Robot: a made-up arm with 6 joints.
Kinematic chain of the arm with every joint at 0, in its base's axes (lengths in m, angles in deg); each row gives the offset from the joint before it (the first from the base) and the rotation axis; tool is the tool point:
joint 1: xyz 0 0 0.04 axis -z
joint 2: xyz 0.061 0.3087 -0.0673 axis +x
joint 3: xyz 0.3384 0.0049 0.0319 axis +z
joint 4: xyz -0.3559 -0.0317 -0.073 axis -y
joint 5: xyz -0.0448 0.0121 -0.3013 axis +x
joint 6: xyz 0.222 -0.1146 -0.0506 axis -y
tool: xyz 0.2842 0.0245 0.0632
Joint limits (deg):
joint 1: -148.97..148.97
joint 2: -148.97..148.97
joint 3: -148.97..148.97
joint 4: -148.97..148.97
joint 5: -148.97..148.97
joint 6: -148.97..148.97
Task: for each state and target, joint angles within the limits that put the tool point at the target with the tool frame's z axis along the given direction. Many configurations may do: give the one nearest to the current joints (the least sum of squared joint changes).
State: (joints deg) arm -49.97 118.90 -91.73 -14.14 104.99 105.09
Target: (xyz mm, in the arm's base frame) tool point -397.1 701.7 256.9 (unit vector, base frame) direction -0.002 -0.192 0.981
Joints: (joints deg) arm -40.48 96.21 -79.48 -0.90 111.20 93.50
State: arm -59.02 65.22 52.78 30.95 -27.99 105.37
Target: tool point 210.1 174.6 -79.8 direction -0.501 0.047 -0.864
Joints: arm -13.39 35.64 41.41 59.96 -16.36 82.60
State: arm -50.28 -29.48 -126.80 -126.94 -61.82 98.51
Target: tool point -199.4 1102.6 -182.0 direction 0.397 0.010 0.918
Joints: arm -54.54 8.34 -109.06 -94.12 -85.08 73.41
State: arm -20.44 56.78 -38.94 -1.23 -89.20 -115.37
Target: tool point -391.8 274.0 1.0 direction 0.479 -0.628 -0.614
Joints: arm -56.61 69.90 -56.77 25.89 -106.38 -134.65
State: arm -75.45 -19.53 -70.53 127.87 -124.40 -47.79
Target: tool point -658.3 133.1 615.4 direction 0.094 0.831 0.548
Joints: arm -101.90 30.95 -81.36 140.69 -122.68 -19.53
